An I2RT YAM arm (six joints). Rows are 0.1 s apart.
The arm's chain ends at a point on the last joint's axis. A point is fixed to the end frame.
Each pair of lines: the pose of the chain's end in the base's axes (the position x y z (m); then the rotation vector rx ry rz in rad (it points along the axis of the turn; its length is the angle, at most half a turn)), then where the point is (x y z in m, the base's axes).
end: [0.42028, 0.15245, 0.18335, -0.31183, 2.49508, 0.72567]
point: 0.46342 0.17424 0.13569
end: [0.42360, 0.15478, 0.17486, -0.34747, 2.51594, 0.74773]
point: 0.46491 0.17803 0.12628
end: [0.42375, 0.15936, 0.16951, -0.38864, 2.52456, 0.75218]
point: 0.46405 0.18351 0.12052
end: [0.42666, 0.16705, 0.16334, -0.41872, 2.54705, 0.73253]
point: 0.46591 0.19071 0.11328
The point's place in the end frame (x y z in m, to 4 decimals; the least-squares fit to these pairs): -0.0121 -0.0177 0.0644
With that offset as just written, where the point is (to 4 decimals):
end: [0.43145, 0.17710, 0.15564, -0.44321, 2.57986, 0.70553]
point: 0.4694 0.1997 0.1041
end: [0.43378, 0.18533, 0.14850, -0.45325, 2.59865, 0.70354]
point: 0.4707 0.2078 0.0961
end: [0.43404, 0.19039, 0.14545, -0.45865, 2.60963, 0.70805]
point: 0.4702 0.2130 0.0926
